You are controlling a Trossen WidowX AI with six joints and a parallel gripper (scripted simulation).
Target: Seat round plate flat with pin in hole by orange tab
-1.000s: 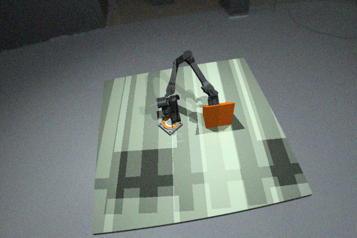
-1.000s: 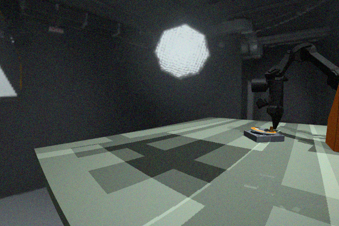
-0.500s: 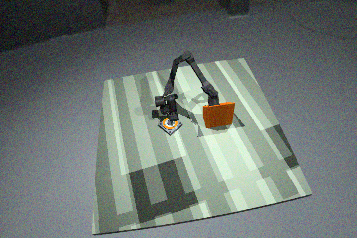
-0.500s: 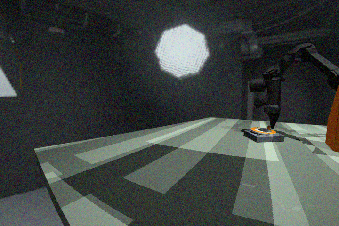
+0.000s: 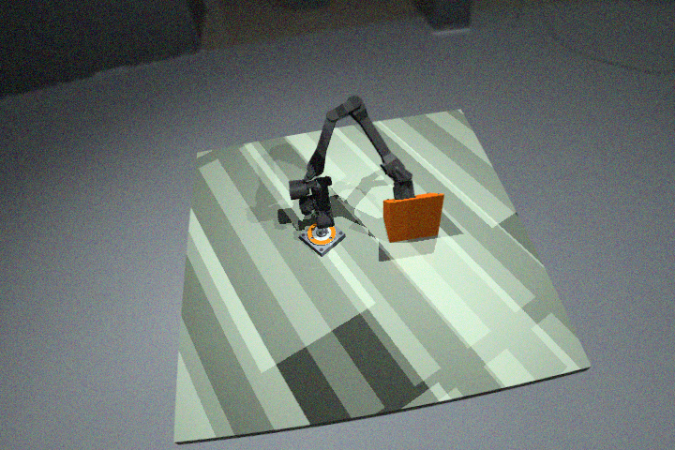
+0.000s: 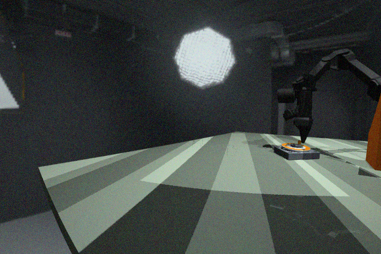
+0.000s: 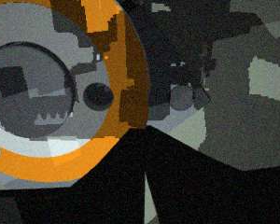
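The base is 20 mm ahead of my gripper tip, 50 mm to the left of it and 20 mm below it.
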